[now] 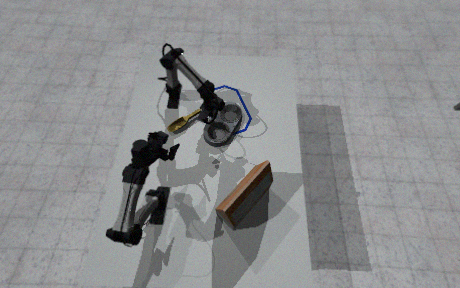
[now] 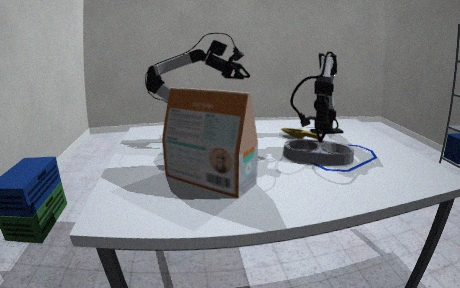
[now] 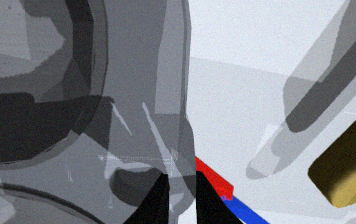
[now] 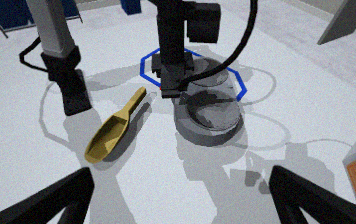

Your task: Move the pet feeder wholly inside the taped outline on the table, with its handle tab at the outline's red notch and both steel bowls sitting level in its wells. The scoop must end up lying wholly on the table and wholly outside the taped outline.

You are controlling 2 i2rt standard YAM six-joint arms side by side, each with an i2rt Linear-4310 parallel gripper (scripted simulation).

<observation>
I see my left gripper (image 3: 182, 179), my right gripper (image 4: 180, 175), a yellow scoop (image 4: 106, 138), a grey pet feeder (image 2: 319, 156), a food bag (image 2: 209, 139) and a steel bowl (image 3: 54, 54).
The grey pet feeder shows as well in image 3 (image 3: 141, 117) and in image 4 (image 4: 189, 131). The food bag is seen too in image 1 (image 1: 232, 210). My left gripper shows as well in image 4 (image 4: 173, 89). Image 3 misses the food bag: it is out of frame.
</observation>
